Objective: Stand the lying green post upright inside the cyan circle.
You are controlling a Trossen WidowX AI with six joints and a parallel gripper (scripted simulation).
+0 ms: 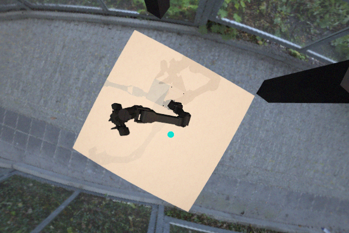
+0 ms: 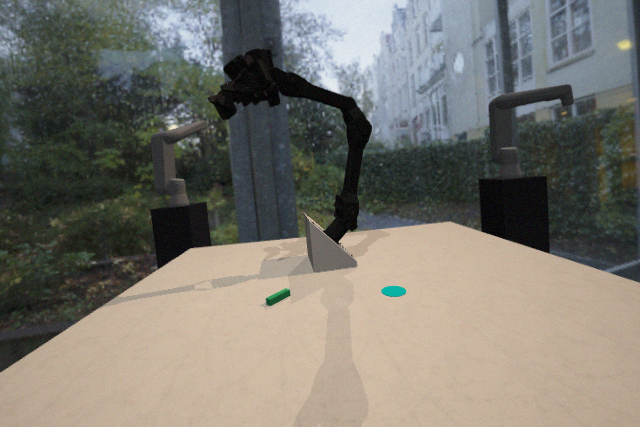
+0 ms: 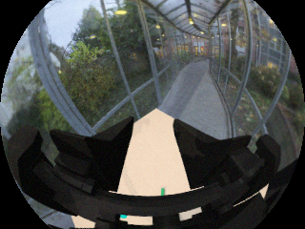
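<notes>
Now: the green post 500 mm below my gripper tip, 80 mm to the left of it and 50 mm behind it. From my gripper tip the other things lie so: cyan circle 500 mm below, 370 mm to the left, 50 mm behind.
</notes>
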